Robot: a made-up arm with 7 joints. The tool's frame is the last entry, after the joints. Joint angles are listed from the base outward.
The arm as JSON. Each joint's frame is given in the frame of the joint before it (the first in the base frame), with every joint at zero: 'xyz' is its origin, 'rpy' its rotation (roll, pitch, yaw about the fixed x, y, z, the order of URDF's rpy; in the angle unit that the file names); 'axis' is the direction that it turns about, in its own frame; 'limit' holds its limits. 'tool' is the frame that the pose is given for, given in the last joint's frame.
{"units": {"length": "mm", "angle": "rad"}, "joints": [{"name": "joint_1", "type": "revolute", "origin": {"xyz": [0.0, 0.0, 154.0], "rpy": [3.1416, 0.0, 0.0]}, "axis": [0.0, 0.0, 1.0], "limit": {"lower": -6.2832, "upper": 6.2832}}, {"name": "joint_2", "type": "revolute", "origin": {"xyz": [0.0, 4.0, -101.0], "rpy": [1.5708, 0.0, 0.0]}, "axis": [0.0, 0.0, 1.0], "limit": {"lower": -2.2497, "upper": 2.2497}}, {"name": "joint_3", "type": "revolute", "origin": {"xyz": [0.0, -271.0, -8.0], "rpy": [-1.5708, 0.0, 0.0]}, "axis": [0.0, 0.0, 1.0], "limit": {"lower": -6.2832, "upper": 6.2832}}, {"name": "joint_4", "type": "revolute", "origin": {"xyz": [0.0, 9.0, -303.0], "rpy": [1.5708, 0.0, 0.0]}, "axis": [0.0, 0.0, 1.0], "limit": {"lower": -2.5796, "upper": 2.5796}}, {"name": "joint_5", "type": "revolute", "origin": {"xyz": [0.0, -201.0, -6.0], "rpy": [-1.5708, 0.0, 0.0]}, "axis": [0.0, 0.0, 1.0], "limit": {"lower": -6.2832, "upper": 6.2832}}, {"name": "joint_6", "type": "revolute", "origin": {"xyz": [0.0, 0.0, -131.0], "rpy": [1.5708, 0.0, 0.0]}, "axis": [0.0, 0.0, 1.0], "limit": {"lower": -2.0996, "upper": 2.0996}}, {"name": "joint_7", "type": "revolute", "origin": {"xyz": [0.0, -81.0, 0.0], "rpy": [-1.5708, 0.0, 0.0]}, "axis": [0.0, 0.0, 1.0], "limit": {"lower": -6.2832, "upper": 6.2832}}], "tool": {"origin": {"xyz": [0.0, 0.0, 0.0], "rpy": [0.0, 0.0, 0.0]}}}
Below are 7 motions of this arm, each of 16 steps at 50 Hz.
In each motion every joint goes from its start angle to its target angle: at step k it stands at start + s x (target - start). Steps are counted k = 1, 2, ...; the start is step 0. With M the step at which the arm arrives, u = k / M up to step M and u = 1 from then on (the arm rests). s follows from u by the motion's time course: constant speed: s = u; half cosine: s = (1 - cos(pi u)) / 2; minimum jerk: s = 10 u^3 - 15 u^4 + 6 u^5.
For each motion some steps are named. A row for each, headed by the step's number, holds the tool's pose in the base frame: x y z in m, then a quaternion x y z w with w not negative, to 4 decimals.
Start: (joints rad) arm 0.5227 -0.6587 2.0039 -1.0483 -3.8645 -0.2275 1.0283
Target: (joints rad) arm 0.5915 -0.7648 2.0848 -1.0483 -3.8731 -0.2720 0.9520
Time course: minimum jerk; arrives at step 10
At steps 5, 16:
5: -0.1799 0.4640 0.9573 0.9498 -0.0255 -0.1338 0.2817
16: -0.1915 0.4787 0.9448 0.9556 -0.0441 -0.1142 0.2680

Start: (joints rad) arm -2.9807 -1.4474 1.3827 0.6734 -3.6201 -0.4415 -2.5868
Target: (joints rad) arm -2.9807 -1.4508 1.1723 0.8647 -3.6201 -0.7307 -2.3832
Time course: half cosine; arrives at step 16
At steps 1, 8, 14, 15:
1: 0.8922 0.1431 0.4152 -0.3187 -0.7774 0.5255 0.1338
8: 0.8539 0.1691 0.4494 -0.2966 -0.8261 0.4787 0.0228
14: 0.8135 0.1838 0.4831 0.2828 0.8615 -0.4140 0.0807
15: 0.8109 0.1844 0.4852 0.2822 0.8633 -0.4094 0.0870

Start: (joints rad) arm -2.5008 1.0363 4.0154 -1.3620 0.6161 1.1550 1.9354
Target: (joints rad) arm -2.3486 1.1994 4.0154 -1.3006 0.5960 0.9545 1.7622
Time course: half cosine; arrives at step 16
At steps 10, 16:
10: -0.3975 0.7006 0.3085 0.1539 0.6126 -0.3352 0.6991
16: -0.3672 0.7252 0.2723 0.1646 0.5854 -0.3900 0.6915

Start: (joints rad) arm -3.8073 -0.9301 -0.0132 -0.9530 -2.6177 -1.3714 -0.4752
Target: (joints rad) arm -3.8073 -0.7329 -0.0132 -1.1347 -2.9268 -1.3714 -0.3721
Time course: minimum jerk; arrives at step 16
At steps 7, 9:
7: 0.5803 0.5342 0.5970 0.8006 0.5104 -0.2199 0.2240
9: 0.5702 0.5196 0.6196 0.8133 0.5025 -0.2217 0.1919

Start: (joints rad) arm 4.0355 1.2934 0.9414 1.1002 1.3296 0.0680 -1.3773
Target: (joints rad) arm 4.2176 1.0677 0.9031 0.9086 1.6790 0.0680 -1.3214
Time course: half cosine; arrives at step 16
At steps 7, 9, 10, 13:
7: -0.2054 0.8374 0.3563 0.6074 0.0945 -0.3028 0.7283
9: -0.1856 0.8447 0.3998 0.6284 0.0905 -0.2823 0.7191
10: -0.1755 0.8471 0.4210 0.6389 0.0877 -0.2724 0.7141
13: -0.1504 0.8502 0.4725 0.6646 0.0783 -0.2488 0.7002

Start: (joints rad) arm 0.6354 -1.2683 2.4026 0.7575 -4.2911 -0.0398 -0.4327
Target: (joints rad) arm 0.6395 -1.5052 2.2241 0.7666 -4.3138 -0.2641 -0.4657
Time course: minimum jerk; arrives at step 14
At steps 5, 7, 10, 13, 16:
5: -0.8442 0.3647 0.2631 0.2170 0.5668 0.2760 0.7453
7: -0.8473 0.3517 0.2198 0.1640 0.5862 0.2678 0.7468
10: -0.8480 0.3324 0.1618 0.0912 0.6119 0.2505 0.7446
13: -0.8471 0.3244 0.1395 0.0628 0.6217 0.2418 0.7424
16: -0.8471 0.3243 0.1390 0.0622 0.6219 0.2416 0.7423

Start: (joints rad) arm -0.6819 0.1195 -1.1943 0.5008 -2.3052 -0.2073 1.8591
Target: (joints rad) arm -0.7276 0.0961 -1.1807 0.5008 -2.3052 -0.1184 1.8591
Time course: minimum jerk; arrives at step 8
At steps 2, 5, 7, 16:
2: 0.0538 0.2644 1.1666 0.3737 0.8576 -0.3303 0.1258
5: 0.0357 0.2545 1.1718 0.3665 0.8712 -0.2973 0.1354
7: 0.0284 0.2500 1.1739 0.3632 0.8766 -0.2834 0.1392
16: 0.0279 0.2497 1.1740 0.3630 0.8769 -0.2825 0.1394

